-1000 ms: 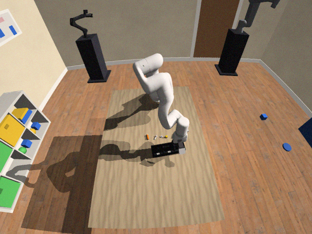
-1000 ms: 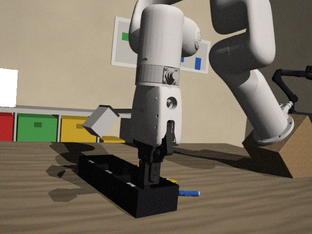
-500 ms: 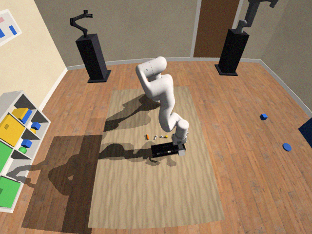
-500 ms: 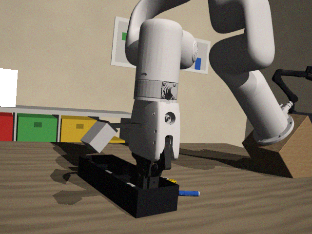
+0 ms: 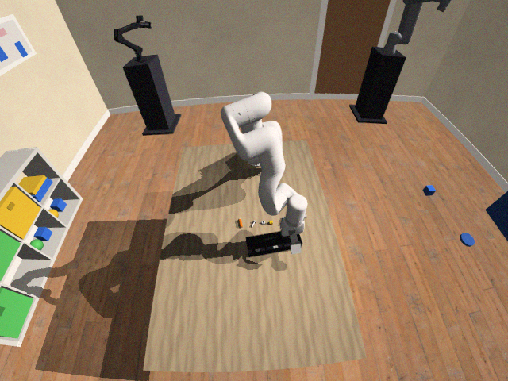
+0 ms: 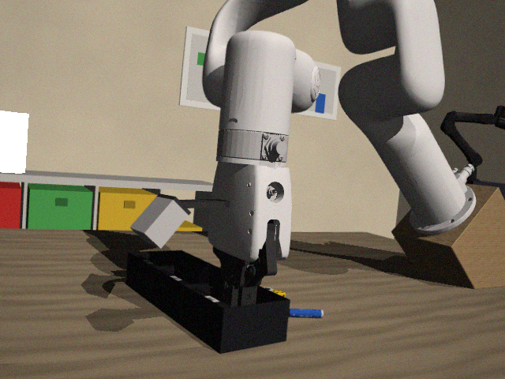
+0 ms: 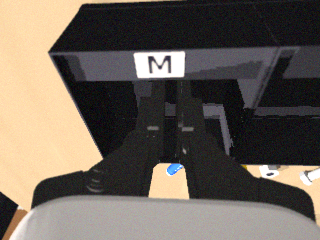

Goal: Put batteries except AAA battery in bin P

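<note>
My gripper is now 9 cm past the orange battery, 24 cm to the left of it and 3 cm above it. Round my hand: blue battery (11 cm behind, 3 cm to the right, 3 cm below); then yellow die (10 cm behind, 9 cm to the right, 3 cm below); then black three-compartment bin (2 cm ahead, 8 cm to the right, 1 cm below).
</note>
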